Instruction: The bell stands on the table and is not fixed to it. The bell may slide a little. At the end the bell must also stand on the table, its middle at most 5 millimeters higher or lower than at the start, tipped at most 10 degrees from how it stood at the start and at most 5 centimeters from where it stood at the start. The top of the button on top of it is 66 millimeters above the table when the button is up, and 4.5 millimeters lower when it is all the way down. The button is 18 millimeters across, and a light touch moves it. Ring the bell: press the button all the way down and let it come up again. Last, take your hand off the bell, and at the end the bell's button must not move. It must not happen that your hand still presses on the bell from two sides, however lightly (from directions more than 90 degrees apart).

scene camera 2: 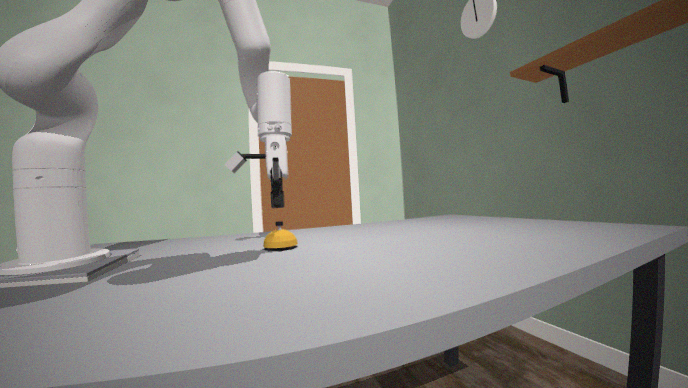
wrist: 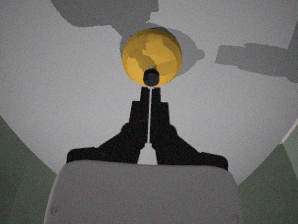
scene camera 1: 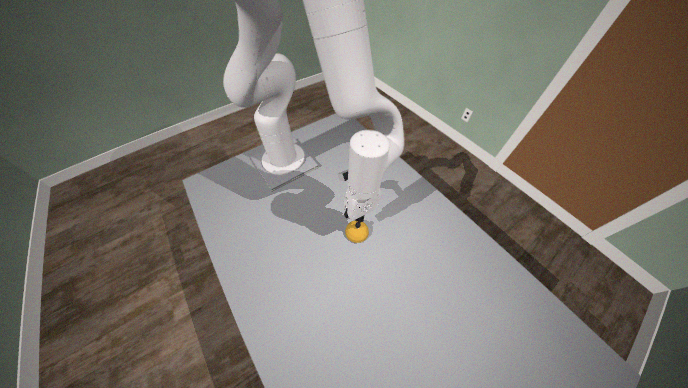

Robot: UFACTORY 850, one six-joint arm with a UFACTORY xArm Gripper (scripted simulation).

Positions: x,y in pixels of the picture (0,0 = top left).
Scene:
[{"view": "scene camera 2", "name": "gripper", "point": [278,207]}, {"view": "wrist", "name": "gripper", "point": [150,99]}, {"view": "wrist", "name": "yellow dome-shaped bell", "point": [150,48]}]

